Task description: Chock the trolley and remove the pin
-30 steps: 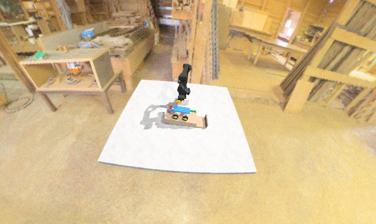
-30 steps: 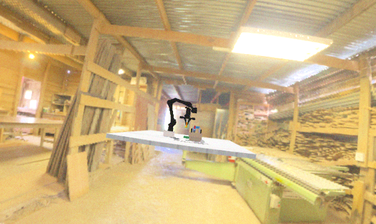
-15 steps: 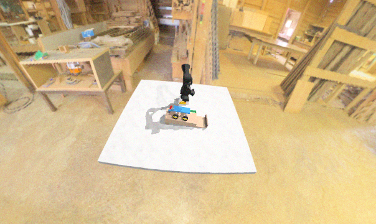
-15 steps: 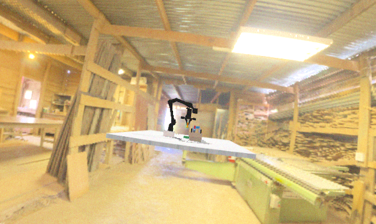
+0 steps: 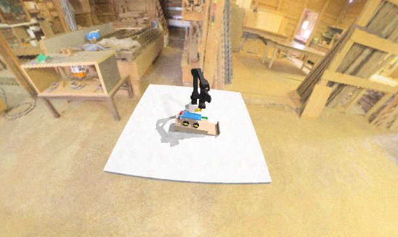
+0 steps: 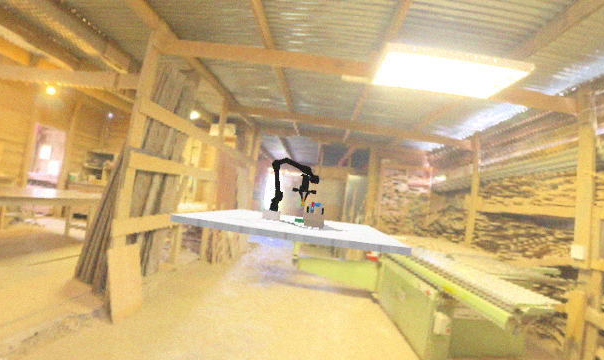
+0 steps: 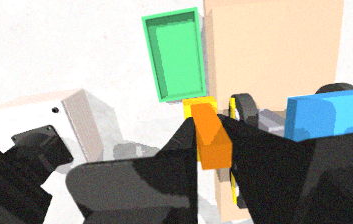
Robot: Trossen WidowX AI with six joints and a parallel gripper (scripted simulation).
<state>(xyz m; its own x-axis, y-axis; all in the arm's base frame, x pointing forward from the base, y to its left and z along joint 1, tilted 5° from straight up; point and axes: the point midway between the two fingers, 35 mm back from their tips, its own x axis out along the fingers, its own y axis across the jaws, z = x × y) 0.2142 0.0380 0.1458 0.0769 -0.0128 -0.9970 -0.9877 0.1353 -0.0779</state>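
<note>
My gripper tip is now 60 mm short of the red-headed stop pin, 200 mm to the left of it and 30 mm above it. From my gripper tip the other things lie so: yellow chock: 20 mm to the right, 10 mm below; then blue trolley: 90 mm ahead, 100 mm to the right, 50 mm below; then green tray: 10 mm behind, 30 mm to the left, 170 mm below.
</note>
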